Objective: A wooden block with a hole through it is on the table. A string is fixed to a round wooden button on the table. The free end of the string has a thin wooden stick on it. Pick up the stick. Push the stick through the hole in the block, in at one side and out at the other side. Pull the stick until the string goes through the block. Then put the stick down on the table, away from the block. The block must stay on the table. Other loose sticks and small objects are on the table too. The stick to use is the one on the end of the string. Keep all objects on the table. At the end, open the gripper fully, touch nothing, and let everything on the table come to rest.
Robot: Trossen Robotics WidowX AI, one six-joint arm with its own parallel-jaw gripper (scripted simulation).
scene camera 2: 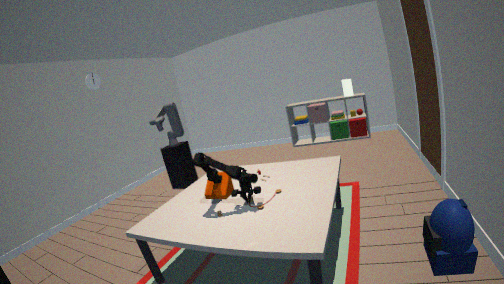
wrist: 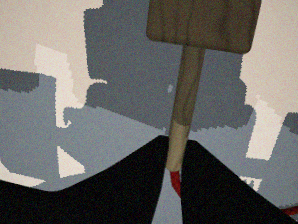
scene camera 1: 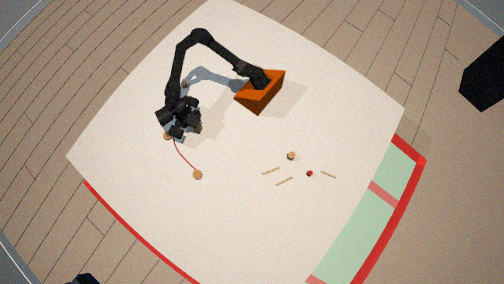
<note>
In view: my gripper [wrist: 175, 147] and a thin wooden stick [wrist: 192, 58].
</note>
